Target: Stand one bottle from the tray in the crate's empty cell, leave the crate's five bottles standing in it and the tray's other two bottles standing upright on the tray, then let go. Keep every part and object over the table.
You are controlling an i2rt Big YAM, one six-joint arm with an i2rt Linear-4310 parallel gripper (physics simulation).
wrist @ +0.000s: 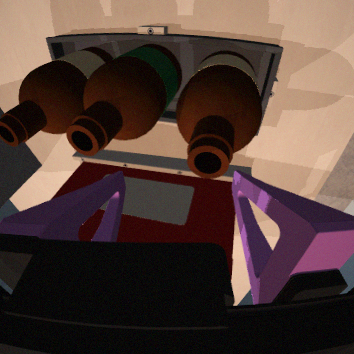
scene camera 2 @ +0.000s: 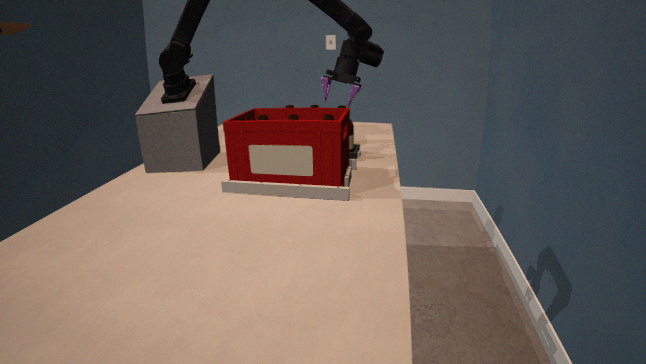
Labels:
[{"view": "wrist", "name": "my gripper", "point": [178,178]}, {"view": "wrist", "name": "brown bottle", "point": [218,112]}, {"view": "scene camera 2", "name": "my gripper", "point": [336,104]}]

